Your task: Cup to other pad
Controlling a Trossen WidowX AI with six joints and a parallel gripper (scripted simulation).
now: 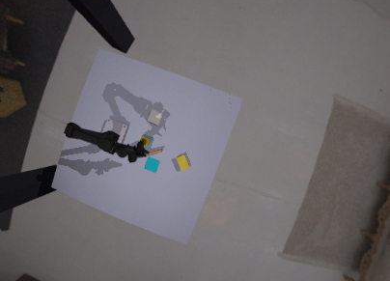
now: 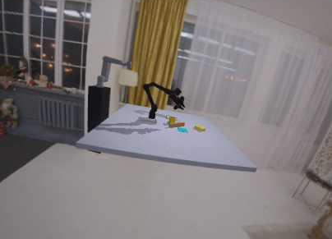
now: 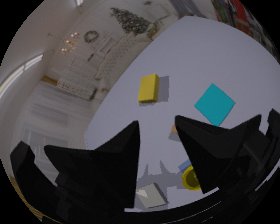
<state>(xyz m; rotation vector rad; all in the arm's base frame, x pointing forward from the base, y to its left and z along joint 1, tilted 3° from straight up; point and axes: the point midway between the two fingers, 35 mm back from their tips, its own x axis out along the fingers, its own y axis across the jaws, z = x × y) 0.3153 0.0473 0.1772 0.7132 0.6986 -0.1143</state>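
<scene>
The yellow cup is 110 mm behind my gripper tip, 30 mm to the left of it and 180 mm below it. From my gripper tip the other things lie so: thin wooden bar 40 mm behind, 40 mm to the right, 200 mm below; white square 130 mm behind, 230 mm to the left, 210 mm below; cyan pad 30 mm ahead, 110 mm to the right, 220 mm below.
</scene>
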